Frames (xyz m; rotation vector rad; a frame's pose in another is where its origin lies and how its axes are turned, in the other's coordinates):
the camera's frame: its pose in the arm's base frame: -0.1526 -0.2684 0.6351 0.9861 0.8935 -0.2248
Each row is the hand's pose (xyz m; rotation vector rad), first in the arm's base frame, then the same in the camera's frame.
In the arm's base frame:
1: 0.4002 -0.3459 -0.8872 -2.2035 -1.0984 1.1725
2: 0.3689 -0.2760 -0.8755 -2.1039 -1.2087 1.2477
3: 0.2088 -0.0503 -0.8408 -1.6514 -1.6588 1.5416
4: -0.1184 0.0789 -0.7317 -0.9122 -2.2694 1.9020
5: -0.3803 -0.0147 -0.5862 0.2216 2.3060 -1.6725
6: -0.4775 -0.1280 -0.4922 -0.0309 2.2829 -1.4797
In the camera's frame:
1: 1.4630 -0.6991 -0.0006 2.1291 0.7139 -0.5114
2: 1.4494 -0.6694 -0.0708 2.0720 0.7494 -0.6461
3: 1.3704 -0.6074 -0.3310 1.7307 0.8435 -1.1645
4: 1.1092 -0.6432 -0.5882 1.0163 0.8066 -1.6900
5: 0.8146 -0.7460 -0.6226 0.3614 0.7350 -1.8347
6: 0.6588 -0.8032 -0.5630 0.0723 0.7339 -1.8269

